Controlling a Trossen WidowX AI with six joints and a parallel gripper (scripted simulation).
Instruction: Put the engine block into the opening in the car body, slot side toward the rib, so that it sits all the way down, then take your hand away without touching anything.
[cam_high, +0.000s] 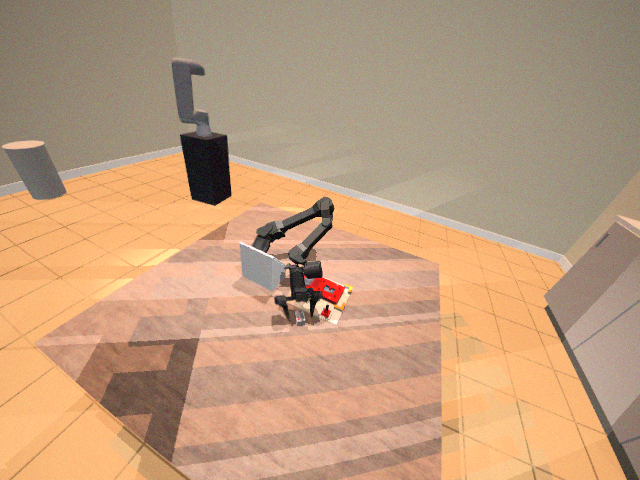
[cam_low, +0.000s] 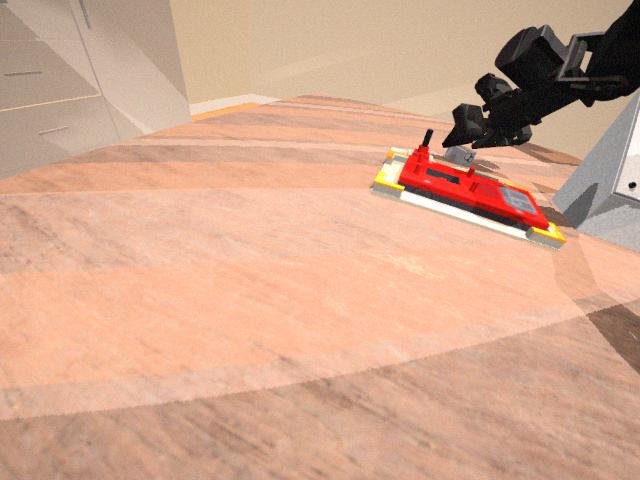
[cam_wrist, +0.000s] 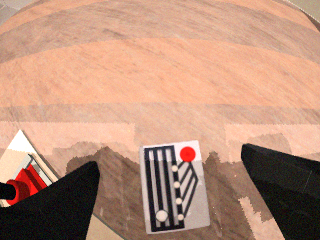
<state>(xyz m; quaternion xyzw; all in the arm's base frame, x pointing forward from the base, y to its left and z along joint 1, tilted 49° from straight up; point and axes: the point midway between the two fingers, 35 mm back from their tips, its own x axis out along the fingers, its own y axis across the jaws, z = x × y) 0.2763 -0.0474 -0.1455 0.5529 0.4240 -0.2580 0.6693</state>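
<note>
The engine block is 2 cm to the left of my gripper tip and 1 cm below it.
</note>
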